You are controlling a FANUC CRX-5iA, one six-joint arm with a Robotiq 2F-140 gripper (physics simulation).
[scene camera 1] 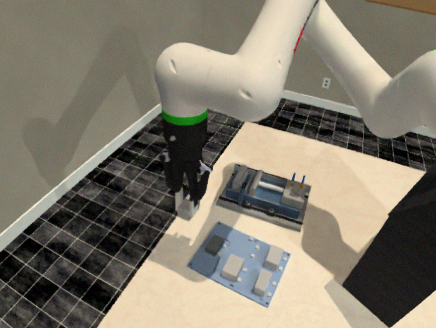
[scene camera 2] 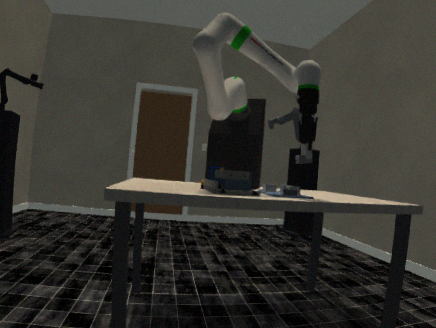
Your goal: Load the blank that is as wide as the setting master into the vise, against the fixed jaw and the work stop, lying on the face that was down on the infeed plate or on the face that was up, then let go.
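Places are measured from the arm's base along level axes (x left, y back, z up), in millimetres.
Pixels of known places: gripper, between the fingertips: [scene camera 1: 186, 210] [scene camera 2: 306, 159]; arm's base, origin of its link: [scene camera 2: 238, 112].
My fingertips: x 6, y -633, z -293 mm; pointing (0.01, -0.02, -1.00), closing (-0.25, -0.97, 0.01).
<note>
Ahead of a thing's pixels: the offset from my fingertips to its middle. "spot": to the spot under its first point. Level surfaces: height alone.
My gripper [scene camera 1: 188, 198] [scene camera 2: 305, 148] is shut on a light grey blank {dx -11, dy +3, dz -2 mm} [scene camera 1: 187, 210] [scene camera 2: 303, 159]. It holds the blank in the air, left of the vise in scene camera 1 and well above table height in scene camera 2. The vise {dx -246, dy +217, dz -120 mm} [scene camera 1: 264, 204] [scene camera 2: 236, 182] has a blue body and grey jaws; no blank shows between its jaws. Which part is the work stop I cannot tell. The blue infeed plate {spot: dx +55, dy +56, dz -161 mm} [scene camera 1: 202, 263] carries three grey blanks {dx +61, dy +146, dz -143 mm} [scene camera 1: 233, 267] {dx +6, dy +259, dz -143 mm} [scene camera 1: 274, 257] {dx +92, dy +232, dz -143 mm} [scene camera 1: 262, 283] and a dark block {dx -6, dy +80, dz -149 mm} [scene camera 1: 215, 245], perhaps the setting master.
The vise and infeed plate lie close together on the pale table {dz -169 mm} [scene camera 1: 150, 292] [scene camera 2: 165, 192]. Two blue pins {spot: dx -266, dy +335, dz -60 mm} [scene camera 1: 303, 179] stand up at the vise's right end. A black pedestal [scene camera 1: 400, 260] stands at the right in scene camera 1. A wall is on the left.
</note>
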